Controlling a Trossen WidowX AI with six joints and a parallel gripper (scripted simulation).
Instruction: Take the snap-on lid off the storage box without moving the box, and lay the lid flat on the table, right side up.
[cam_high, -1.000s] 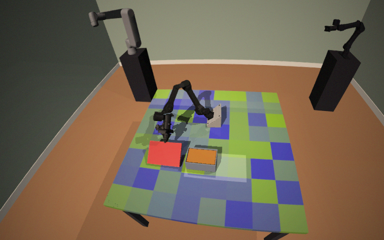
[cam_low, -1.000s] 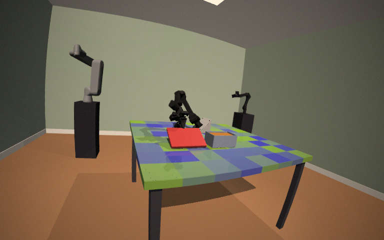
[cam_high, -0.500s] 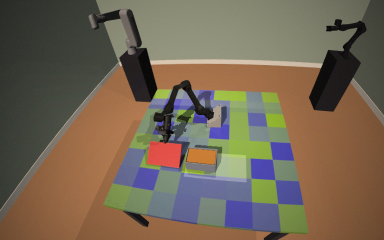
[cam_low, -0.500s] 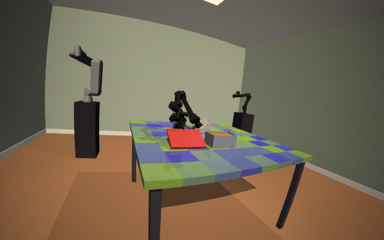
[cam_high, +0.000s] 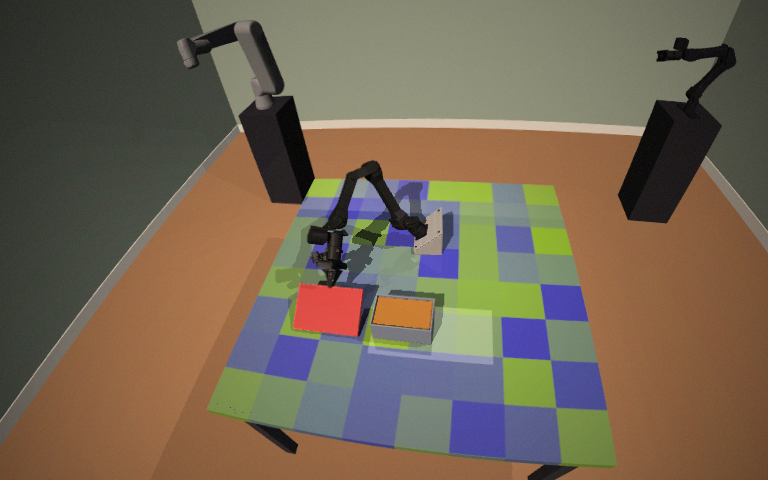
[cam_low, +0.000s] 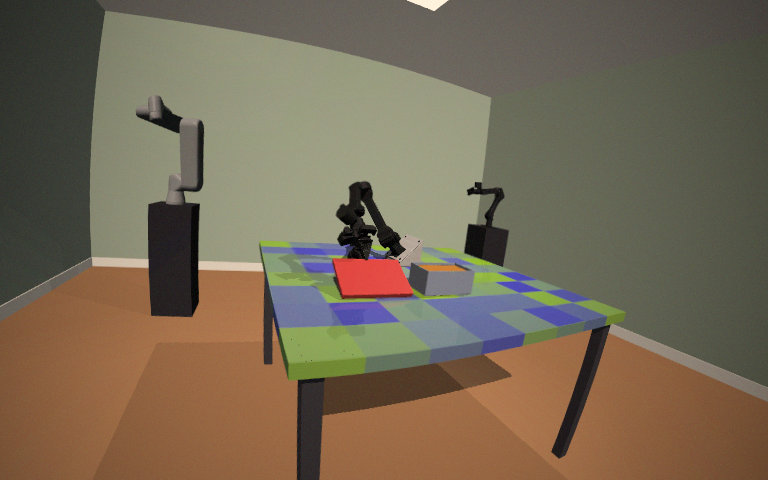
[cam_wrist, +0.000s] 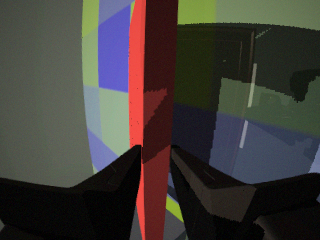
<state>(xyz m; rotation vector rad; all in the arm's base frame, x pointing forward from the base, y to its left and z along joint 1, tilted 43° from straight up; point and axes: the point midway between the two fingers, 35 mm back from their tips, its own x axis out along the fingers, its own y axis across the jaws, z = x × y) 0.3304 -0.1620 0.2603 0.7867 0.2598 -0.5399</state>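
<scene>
Now: the red lid 7 cm ahead of my gripper tip and 3 cm below it. Also, from my gripper tip: grey storage box 7 cm ahead, 29 cm to the left, 4 cm below.
</scene>
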